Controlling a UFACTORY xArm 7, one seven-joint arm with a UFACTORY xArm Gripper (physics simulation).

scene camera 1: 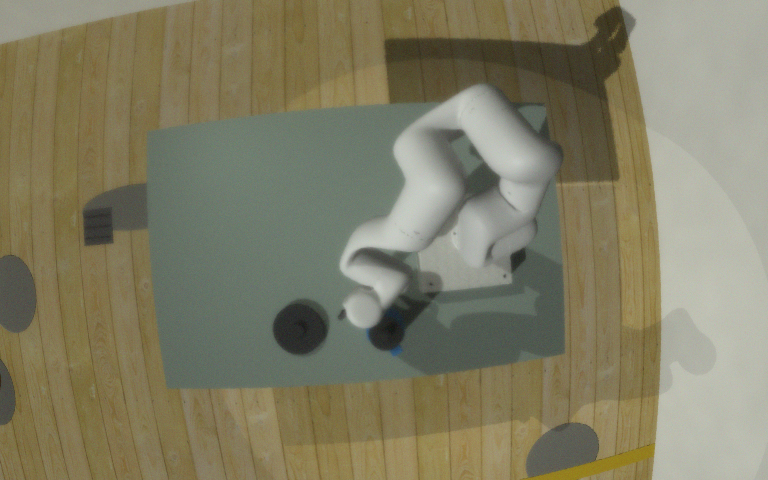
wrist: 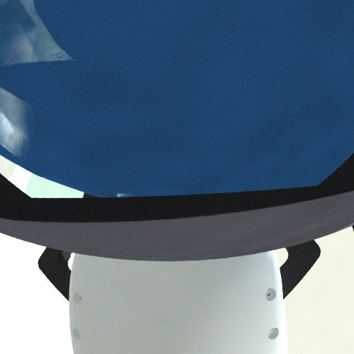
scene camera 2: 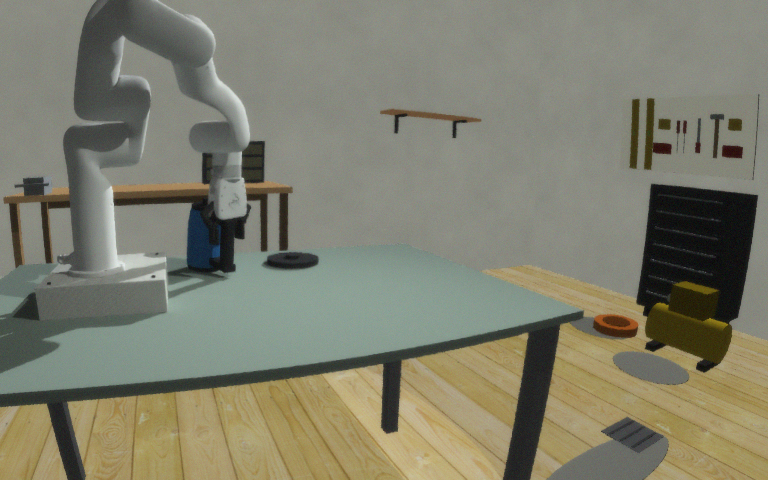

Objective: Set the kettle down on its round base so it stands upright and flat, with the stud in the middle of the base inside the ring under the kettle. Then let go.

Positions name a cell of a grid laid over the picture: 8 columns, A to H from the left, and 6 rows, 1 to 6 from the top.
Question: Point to a blue kettle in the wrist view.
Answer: At D3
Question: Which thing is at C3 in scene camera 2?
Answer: The gripper.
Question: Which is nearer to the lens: the blue kettle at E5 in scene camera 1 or the round black base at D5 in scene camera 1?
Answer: The blue kettle.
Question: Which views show the round black base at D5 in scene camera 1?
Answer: Scene camera 1 and scene camera 2 only.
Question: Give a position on a blue kettle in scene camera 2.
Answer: At C4
